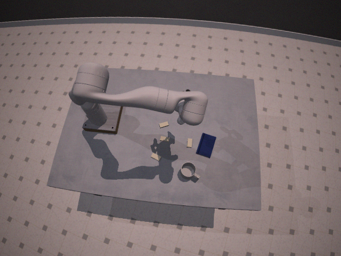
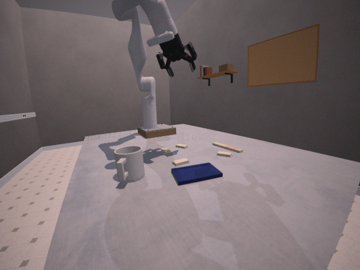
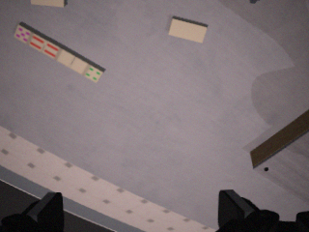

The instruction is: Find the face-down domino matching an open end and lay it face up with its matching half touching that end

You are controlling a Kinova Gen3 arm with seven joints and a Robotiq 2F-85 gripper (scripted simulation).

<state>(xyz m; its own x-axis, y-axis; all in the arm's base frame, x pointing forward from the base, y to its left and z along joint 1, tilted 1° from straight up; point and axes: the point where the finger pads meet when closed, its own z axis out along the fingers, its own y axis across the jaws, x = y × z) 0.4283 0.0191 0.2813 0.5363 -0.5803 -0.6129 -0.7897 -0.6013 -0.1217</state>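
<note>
My gripper is now 32 cm above the cream domino, 5 cm past it and 1 cm to the right of it.
</note>
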